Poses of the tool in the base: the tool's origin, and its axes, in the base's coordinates. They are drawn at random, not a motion.
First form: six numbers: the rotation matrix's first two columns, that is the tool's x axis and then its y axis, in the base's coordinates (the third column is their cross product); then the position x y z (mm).
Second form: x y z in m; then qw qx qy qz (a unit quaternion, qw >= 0). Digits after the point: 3 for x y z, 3 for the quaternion.
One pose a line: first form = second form
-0.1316 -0.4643 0.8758 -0.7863 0.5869 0.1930 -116 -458 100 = -0.116 -0.458 0.100 0.503 0.425 -0.735 0.160
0.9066 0.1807 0.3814 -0.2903 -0.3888 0.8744 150 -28 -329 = 0.150 -0.028 -0.329 0.552 0.806 -0.034 0.213
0.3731 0.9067 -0.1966 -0.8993 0.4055 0.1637 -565 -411 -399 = -0.565 -0.411 -0.399 0.828 0.014 0.128 0.545
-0.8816 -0.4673 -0.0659 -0.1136 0.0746 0.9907 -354 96 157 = -0.354 0.096 0.157 0.136 0.202 -0.720 -0.650
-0.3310 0.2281 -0.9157 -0.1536 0.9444 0.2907 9 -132 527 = 0.009 -0.132 0.527 0.578 0.023 0.799 0.165
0.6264 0.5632 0.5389 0.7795 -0.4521 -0.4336 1 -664 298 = 0.001 -0.664 0.298 0.336 -0.837 -0.401 -0.161
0.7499 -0.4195 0.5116 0.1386 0.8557 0.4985 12 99 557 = 0.012 0.099 0.557 0.909 0.220 -0.319 -0.153
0.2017 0.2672 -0.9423 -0.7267 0.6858 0.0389 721 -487 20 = 0.721 -0.487 0.020 0.745 -0.214 0.537 0.334
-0.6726 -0.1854 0.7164 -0.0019 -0.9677 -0.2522 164 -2 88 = 0.164 -0.002 0.088 0.051 -0.401 0.117 -0.907
